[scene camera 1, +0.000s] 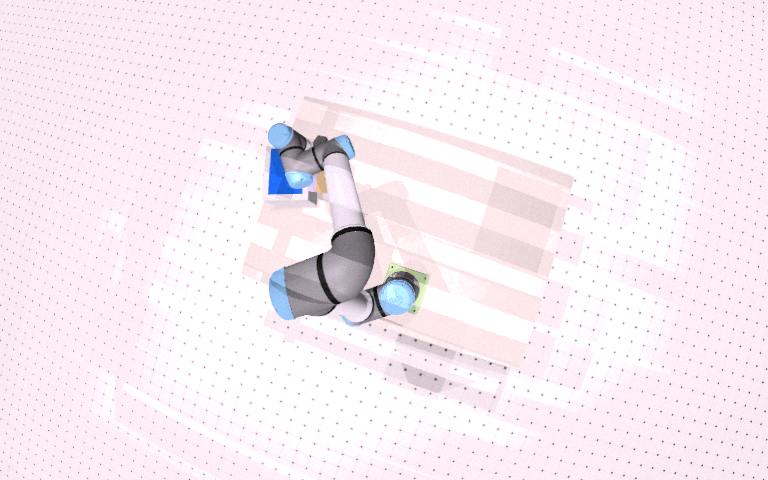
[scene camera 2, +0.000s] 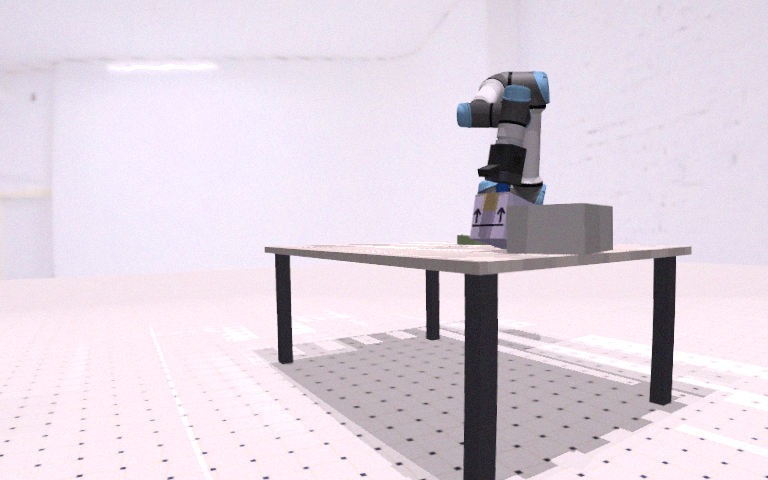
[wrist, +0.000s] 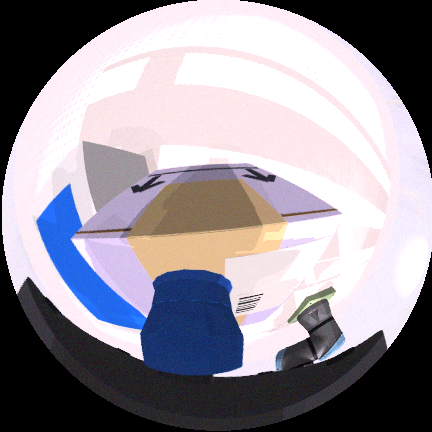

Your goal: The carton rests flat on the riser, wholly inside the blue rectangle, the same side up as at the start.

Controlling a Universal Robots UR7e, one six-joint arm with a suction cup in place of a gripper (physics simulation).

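Frame: origin at the arm's base, x right, y ahead, z up, level; millimetres.
Where they show: hand, tool point: (scene camera 2: 499, 199) (wrist: 203, 271); arm's base, link origin: (wrist: 311, 309).
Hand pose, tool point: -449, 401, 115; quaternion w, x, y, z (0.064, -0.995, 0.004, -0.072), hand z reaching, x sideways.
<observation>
Each offset is from my tool point to the top centre of the thing, as dx, dy, dz.
The lilac carton @(+8, -31, +18) (scene camera 1: 321, 182) (scene camera 2: 488, 223) (wrist: 195, 250) has tan tape, a label and black arrows that point up in the scene camera 2 view. It hangs tilted beside the grey riser @(-156, -74, -23) (scene camera 1: 283, 198) (scene camera 2: 546, 229) (wrist: 117, 172), low over the table, with its top slightly above the riser's top. Whether it touches the riser or table I cannot tell. My blue suction cup (scene camera 2: 502, 187) (wrist: 192, 275) is shut on the carton's top; the arm hides it in the scene camera 1 view. The blue rectangle @(-156, -74, -23) (scene camera 1: 277, 178) (wrist: 80, 265) on the riser's top is partly covered by the arm.
The wooden table (scene camera 1: 509, 226) (scene camera 2: 396, 259) carries the riser near one end. The arm's green base plate (scene camera 1: 421, 277) (scene camera 2: 466, 240) (wrist: 298, 311) is on the table. The arm's links extend above the table between base and riser.
</observation>
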